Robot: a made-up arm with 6 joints.
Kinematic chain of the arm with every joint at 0, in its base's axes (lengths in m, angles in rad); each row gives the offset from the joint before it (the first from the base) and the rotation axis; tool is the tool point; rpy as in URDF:
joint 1: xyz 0 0 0.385 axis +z
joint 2: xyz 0 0 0 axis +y
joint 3: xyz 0.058 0 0.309 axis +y
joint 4: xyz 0.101 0 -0.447 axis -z
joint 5: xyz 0 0 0 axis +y
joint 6: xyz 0.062 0 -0.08 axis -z
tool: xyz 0 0 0 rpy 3.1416 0 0
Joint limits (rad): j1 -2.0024..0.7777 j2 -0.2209..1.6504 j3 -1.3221..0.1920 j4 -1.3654..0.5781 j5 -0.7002..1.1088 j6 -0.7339..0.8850
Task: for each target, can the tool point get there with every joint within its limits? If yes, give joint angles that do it. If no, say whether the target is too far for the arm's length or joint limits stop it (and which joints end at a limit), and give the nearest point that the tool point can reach.
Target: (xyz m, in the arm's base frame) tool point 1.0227 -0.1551 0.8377
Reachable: no: too far | nearest point 0.6310 -0.0957 0.6643 | short by 0.433 m
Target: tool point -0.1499 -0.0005 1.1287
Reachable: no: joint limits stop it (at a limit: joint 1, joint 2, joint 3, joint 5) | nearest point -0.2276 -0.4041 0.8786 | short by 0.481 m
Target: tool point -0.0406 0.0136 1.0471
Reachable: no: joint limits stop it (at a limit: joint 1, joint 2, joint 3, joint 5) | nearest point -0.2087 -0.4130 0.8846 | short by 0.486 m
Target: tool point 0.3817 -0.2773 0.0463
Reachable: yes | joints -0.6285 0.8680 -0.8885 -0.0013 -0.3817 0.7326
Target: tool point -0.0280 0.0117 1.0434
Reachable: no: joint limits stop it (at a limit: joint 1, joint 2, joint 3, joint 5) | nearest point -0.2046 -0.4149 0.8853 | short by 0.488 m
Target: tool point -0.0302 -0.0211 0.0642
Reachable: yes | joints 0.1245 0.9499 -0.0583 0.3183 0.0844 0.4295
